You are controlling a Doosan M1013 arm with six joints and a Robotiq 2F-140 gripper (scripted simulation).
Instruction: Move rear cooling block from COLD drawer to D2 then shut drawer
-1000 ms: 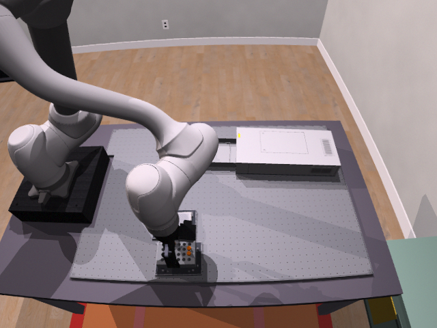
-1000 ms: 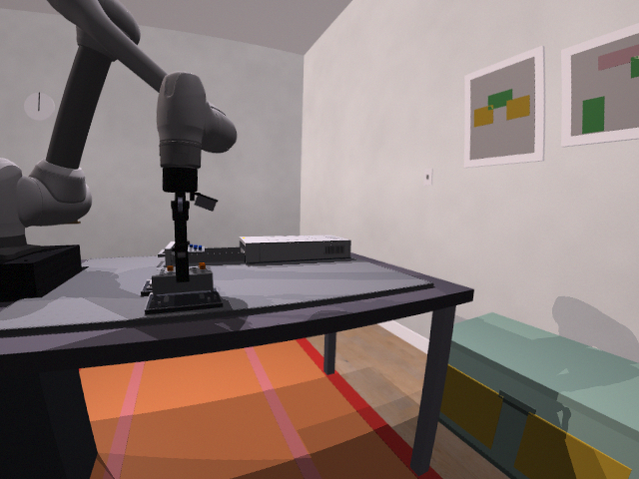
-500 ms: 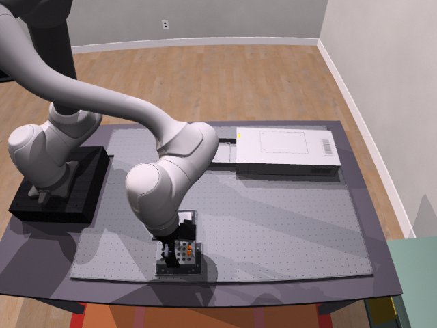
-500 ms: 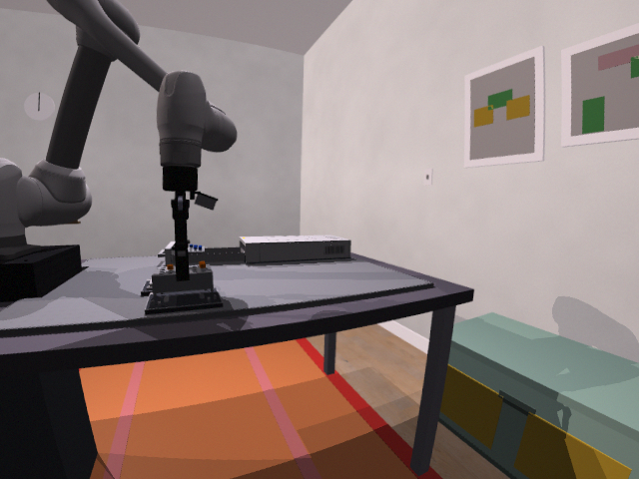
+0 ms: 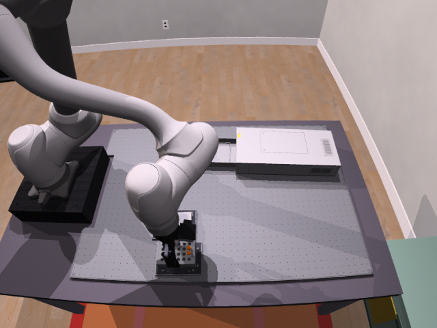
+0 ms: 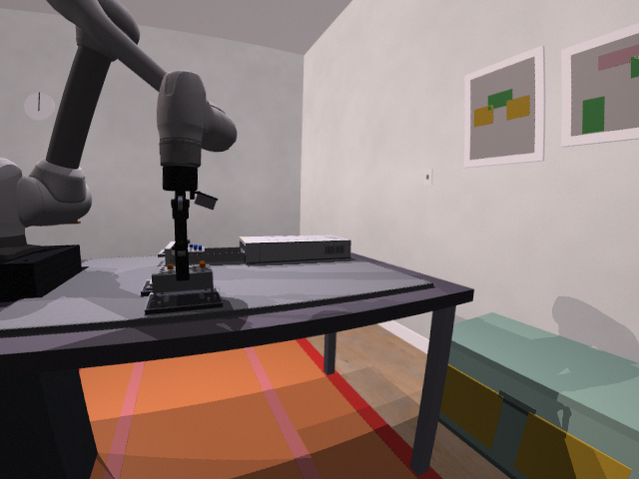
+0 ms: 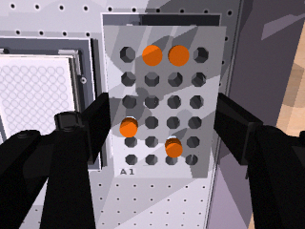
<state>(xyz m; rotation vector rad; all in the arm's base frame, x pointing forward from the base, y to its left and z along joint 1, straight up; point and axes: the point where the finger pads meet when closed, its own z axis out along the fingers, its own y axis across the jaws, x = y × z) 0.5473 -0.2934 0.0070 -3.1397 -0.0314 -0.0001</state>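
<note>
My hand is 3 cm above the cooling block. The rest, counted from my hand: drawer: 7 cm ahead, 48 cm to the left, 5 cm below; then deck slot D2: 9 cm below; then cooler COLD: 25 cm ahead, 47 cm to the left, 5 cm below.
</note>
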